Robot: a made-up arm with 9 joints. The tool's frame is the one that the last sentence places.
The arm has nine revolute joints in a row. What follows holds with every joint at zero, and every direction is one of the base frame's.
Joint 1 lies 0.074 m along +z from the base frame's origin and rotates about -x.
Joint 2 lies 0.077 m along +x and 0.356 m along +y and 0.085 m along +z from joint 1 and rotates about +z.
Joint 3 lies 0.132 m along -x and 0.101 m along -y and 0.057 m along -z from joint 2 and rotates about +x.
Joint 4 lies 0.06 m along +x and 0.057 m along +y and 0.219 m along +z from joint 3 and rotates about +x.
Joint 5 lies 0.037 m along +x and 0.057 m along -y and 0.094 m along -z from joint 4 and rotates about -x.
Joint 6 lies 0.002 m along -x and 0.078 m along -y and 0.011 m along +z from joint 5 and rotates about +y.
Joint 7 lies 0.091 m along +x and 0.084 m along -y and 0.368 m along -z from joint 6 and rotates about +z.
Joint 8 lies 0.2 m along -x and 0.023 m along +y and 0.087 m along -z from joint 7 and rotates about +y.
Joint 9 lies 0.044 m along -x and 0.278 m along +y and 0.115 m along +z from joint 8 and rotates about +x.
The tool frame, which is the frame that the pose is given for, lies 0.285 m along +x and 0.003 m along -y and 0.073 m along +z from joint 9; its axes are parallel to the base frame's.
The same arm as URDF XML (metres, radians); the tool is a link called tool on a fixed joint. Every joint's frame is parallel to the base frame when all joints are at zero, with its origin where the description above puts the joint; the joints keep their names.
<robot name="arm">
<joint name="tool_joint" type="fixed"><parent link="link9"/><child link="tool"/><origin xyz="0.285 -0.003 0.073" rpy="0 0 0"/></joint>
<joint name="joint 9" type="continuous"><parent link="link8"/><child link="link9"/><origin xyz="-0.044 0.278 0.115" rpy="0 0 0"/><axis xyz="1 0 0"/></joint>
<joint name="joint 8" type="continuous"><parent link="link7"/><child link="link8"/><origin xyz="-0.2 0.023 -0.087" rpy="0 0 0"/><axis xyz="0 1 0"/></joint>
<joint name="joint 7" type="continuous"><parent link="link6"/><child link="link7"/><origin xyz="0.091 -0.084 -0.368" rpy="0 0 0"/><axis xyz="0 0 1"/></joint>
<joint name="joint 6" type="continuous"><parent link="link5"/><child link="link6"/><origin xyz="-0.002 -0.078 0.011" rpy="0 0 0"/><axis xyz="0 1 0"/></joint>
<joint name="joint 5" type="continuous"><parent link="link4"/><child link="link5"/><origin xyz="0.037 -0.057 -0.094" rpy="0 0 0"/><axis xyz="-1 0 0"/></joint>
<joint name="joint 4" type="continuous"><parent link="link3"/><child link="link4"/><origin xyz="0.06 0.057 0.219" rpy="0 0 0"/><axis xyz="1 0 0"/></joint>
<joint name="joint 3" type="continuous"><parent link="link2"/><child link="link3"/><origin xyz="-0.132 -0.101 -0.057" rpy="0 0 0"/><axis xyz="1 0 0"/></joint>
<joint name="joint 2" type="continuous"><parent link="link1"/><child link="link2"/><origin xyz="0.077 0.356 0.085" rpy="0 0 0"/><axis xyz="0 0 1"/></joint>
<joint name="joint 1" type="continuous"><parent link="base_link"/><child link="link1"/><origin xyz="0 0 0.074" rpy="0 0 0"/><axis xyz="-1 0 0"/></joint>
<link name="base_link"/>
<link name="link1"/>
<link name="link2"/>
<link name="link3"/>
<link name="link4"/>
<link name="link5"/>
<link name="link6"/>
<link name="link7"/>
<link name="link8"/>
<link name="link9"/>
<link name="tool"/>
</robot>

